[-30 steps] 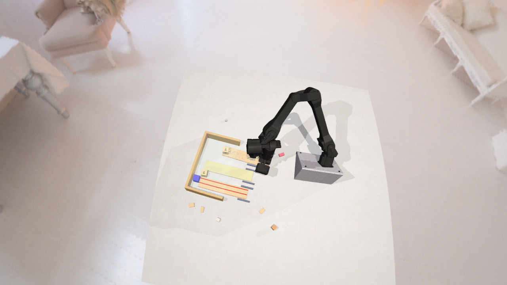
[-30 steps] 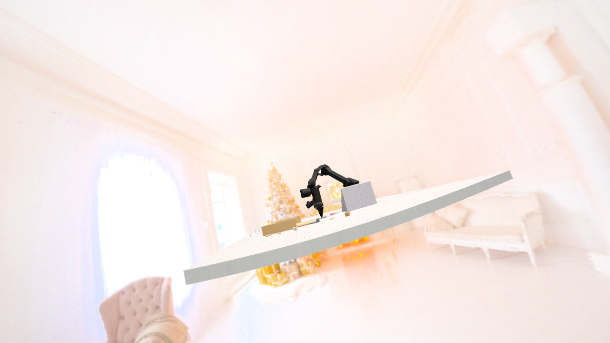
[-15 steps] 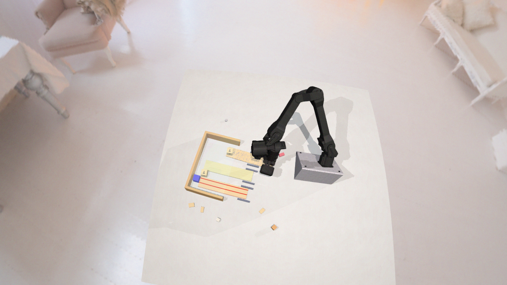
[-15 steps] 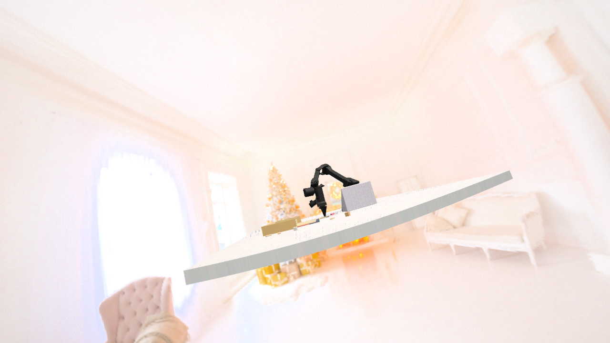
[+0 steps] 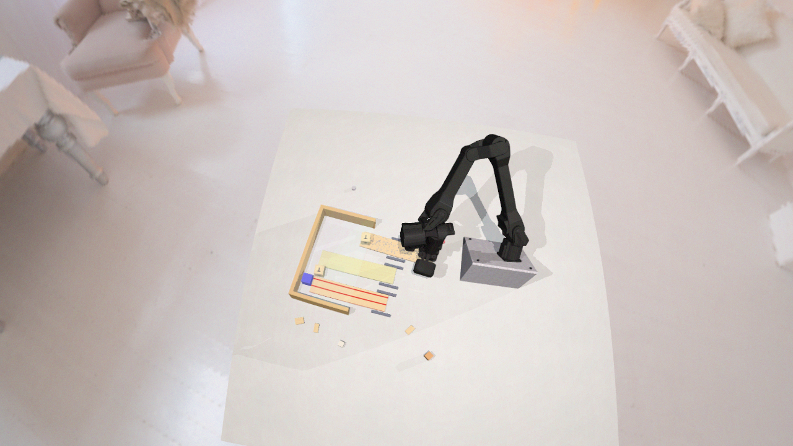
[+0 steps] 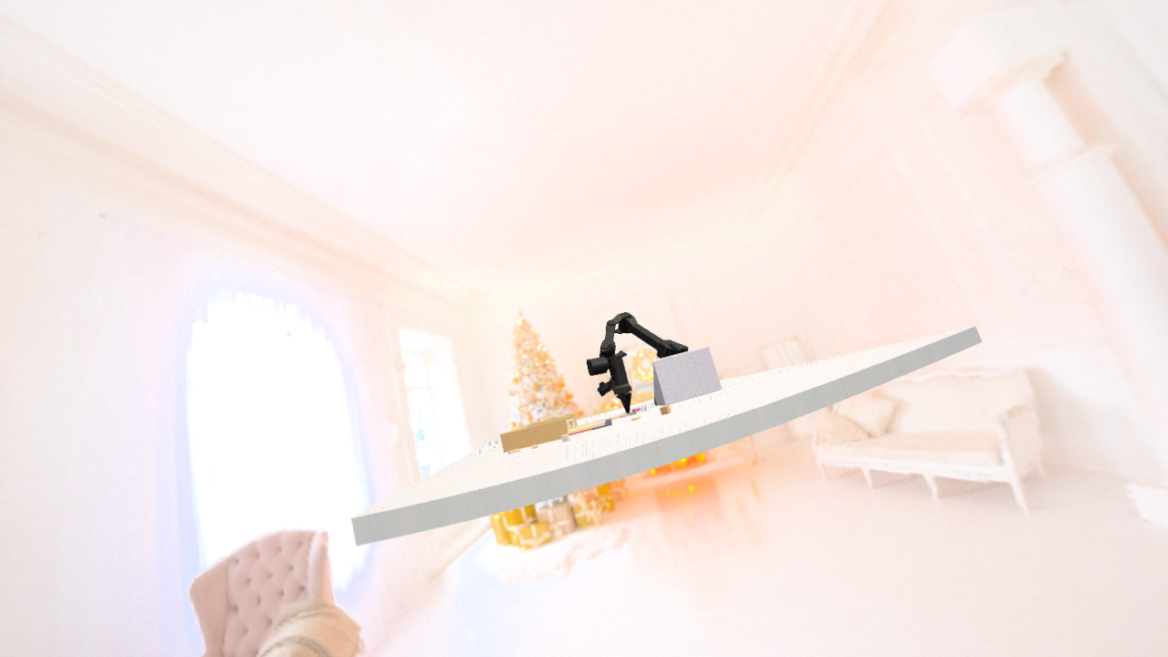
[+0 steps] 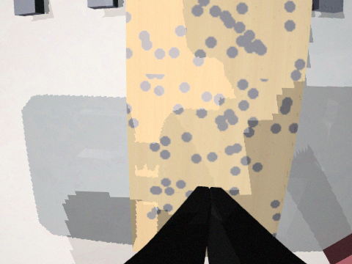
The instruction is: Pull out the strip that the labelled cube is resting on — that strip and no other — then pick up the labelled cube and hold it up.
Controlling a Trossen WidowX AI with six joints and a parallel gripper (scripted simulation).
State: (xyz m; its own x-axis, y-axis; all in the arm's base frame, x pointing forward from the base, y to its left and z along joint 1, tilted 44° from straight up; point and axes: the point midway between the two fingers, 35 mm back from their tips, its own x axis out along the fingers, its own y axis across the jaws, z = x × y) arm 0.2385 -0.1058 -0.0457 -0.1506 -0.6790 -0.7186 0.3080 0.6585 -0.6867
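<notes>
My gripper tip is now 9 cm short of the speckled strip and 3 cm to the left of it. From my gripper tip the other things lie so: pink cube 5 cm behind, 5 cm to the right.
</notes>
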